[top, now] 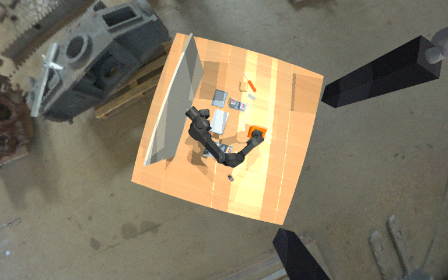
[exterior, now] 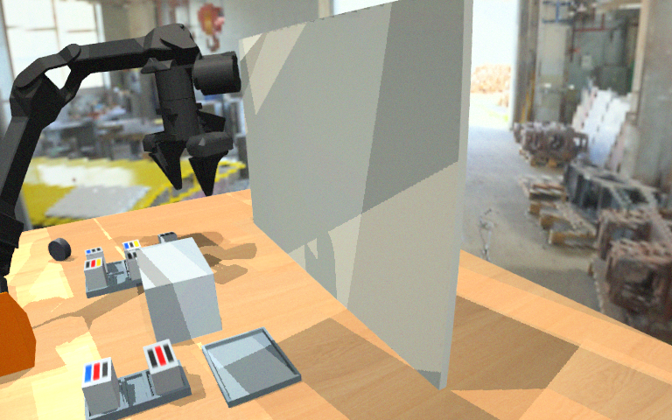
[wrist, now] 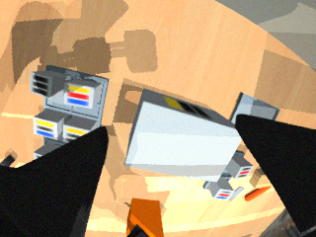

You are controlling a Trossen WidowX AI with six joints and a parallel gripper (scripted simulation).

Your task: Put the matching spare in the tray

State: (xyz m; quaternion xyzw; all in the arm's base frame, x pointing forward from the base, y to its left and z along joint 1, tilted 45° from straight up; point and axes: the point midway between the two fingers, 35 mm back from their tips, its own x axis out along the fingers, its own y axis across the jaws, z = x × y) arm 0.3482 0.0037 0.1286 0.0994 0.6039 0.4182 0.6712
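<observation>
Right now the rack is 180 mm below my gripper tip, 130 mm to the left of it and 120 mm behind it. Also, from my gripper tip: mounted unit 130 mm below, 60 mm to the right, 60 mm behind; then wall panel 200 mm ahead, 50 mm to the right, 40 mm above; then grey tray 240 mm to the right, 180 mm below, 10 mm ahead.
</observation>
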